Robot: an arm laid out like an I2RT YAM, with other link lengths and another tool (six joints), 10 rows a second.
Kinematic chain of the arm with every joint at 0, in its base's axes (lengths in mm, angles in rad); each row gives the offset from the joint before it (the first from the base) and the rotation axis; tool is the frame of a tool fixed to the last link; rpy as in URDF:
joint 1: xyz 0 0 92.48 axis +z
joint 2: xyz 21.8 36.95 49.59 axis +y
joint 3: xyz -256.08 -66.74 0 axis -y
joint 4: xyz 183.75 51.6 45 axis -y
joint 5: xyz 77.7 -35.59 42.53 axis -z
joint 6: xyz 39.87 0 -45.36 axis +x
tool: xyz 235 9 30 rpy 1.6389 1.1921 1.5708
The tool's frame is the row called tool.
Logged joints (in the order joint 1, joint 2, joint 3, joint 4, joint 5, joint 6), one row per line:
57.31 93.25 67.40 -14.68 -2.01 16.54
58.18 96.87 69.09 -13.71 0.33 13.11
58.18 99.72 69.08 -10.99 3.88 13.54
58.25 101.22 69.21 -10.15 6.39 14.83
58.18 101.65 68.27 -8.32 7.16 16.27
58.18 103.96 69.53 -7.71 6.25 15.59
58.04 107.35 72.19 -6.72 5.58 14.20
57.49 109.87 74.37 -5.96 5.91 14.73
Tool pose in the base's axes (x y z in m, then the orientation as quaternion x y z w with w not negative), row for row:
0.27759 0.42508 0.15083 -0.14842 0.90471 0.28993 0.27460
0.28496 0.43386 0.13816 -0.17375 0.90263 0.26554 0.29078
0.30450 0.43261 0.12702 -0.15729 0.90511 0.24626 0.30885
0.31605 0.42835 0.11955 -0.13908 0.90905 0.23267 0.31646
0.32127 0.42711 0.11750 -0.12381 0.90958 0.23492 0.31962
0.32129 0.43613 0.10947 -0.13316 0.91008 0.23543 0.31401
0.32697 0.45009 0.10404 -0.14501 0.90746 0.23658 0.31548
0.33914 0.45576 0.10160 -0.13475 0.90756 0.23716 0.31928
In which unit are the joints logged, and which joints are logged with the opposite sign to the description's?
The joints are logged in degrees. Opposite sign: none.
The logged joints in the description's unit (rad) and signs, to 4 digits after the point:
1.0002 1.6275 1.1764 -0.2562 -0.0351 0.2887
1.0154 1.6907 1.2058 -0.2393 0.0058 0.2288
1.0154 1.7404 1.2057 -0.1918 0.0677 0.2363
1.0167 1.7666 1.2079 -0.1772 0.1115 0.2588
1.0154 1.7741 1.1915 -0.1452 0.1250 0.2840
1.0154 1.8144 1.2135 -0.1346 0.1091 0.2721
1.0130 1.8736 1.2600 -0.1173 0.0974 0.2478
1.0034 1.9176 1.2980 -0.1040 0.1031 0.2571

